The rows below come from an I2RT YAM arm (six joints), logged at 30 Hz.
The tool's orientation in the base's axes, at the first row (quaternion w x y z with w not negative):
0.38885, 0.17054, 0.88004, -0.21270
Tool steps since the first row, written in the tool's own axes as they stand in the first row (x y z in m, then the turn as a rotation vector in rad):
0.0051, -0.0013, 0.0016, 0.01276, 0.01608, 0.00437
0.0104, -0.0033, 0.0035, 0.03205, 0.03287, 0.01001
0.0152, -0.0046, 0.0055, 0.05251, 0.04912, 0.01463
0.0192, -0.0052, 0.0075, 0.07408, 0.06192, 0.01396
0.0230, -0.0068, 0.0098, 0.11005, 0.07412, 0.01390
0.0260, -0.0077, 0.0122, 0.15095, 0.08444, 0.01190
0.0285, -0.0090, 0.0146, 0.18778, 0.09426, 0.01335
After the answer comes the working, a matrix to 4 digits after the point.
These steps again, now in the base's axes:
-0.0029, -0.0012, -0.0045, 0.00200, 0.01319, -0.01620
-0.0060, -0.0032, -0.0092, 0.00093, 0.02723, -0.03828
-0.0085, -0.0047, -0.0137, -0.00176, 0.04148, -0.06050
-0.0101, -0.0056, -0.0178, -0.01000, 0.05562, -0.07952
-0.0119, -0.0077, -0.0217, -0.02735, 0.07088, -0.10966
-0.0127, -0.0092, -0.0252, -0.04993, 0.08619, -0.14190
-0.0135, -0.0112, -0.0283, -0.06802, 0.09878, -0.17303

The tool's axes in the first row as the columns of a matrix, in the base's axes (rounded; the answer above uses it unrounded):
-0.6394, 0.4656, 0.6119
0.1347, 0.8513, -0.5070
-0.7570, -0.2417, -0.6071

